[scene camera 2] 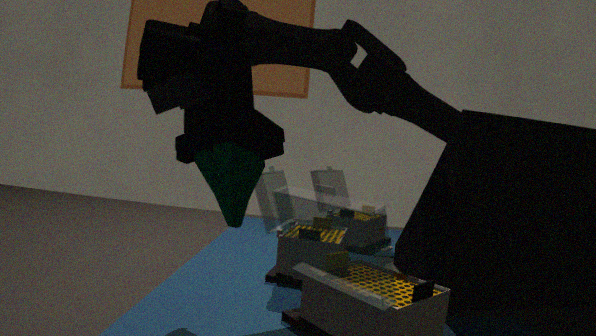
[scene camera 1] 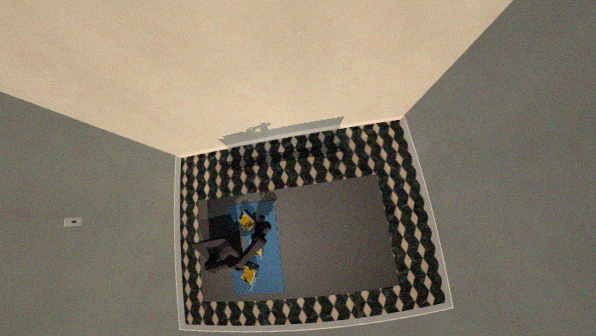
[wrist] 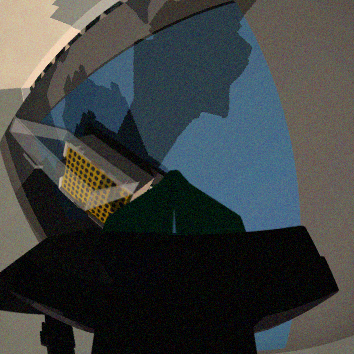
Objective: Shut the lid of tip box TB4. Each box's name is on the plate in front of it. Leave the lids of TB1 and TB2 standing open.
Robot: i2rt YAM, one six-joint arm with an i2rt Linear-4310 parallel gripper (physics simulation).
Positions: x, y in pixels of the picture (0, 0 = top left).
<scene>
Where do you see a tip box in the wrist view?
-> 148, 175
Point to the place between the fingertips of my gripper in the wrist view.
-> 173, 177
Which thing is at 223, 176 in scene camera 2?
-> My gripper.
</scene>
